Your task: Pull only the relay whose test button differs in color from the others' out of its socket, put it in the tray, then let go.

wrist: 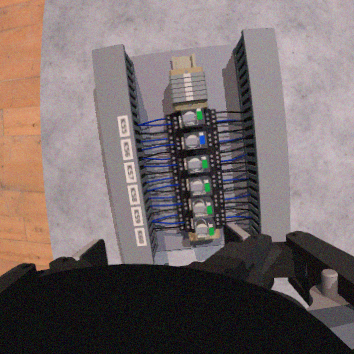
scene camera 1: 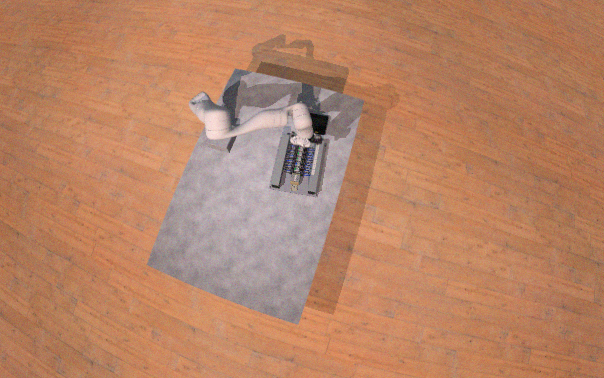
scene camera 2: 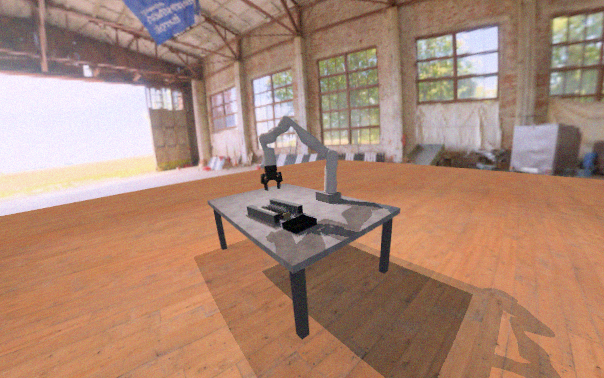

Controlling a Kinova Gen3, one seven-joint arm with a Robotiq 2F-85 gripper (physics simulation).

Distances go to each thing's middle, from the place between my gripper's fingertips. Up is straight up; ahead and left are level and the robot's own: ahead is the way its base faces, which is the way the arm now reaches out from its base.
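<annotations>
There is the panel [scene camera 1: 285, 186], and my gripper is 18 cm above it, 6 cm to the left of it and 3 cm past it.
</annotations>
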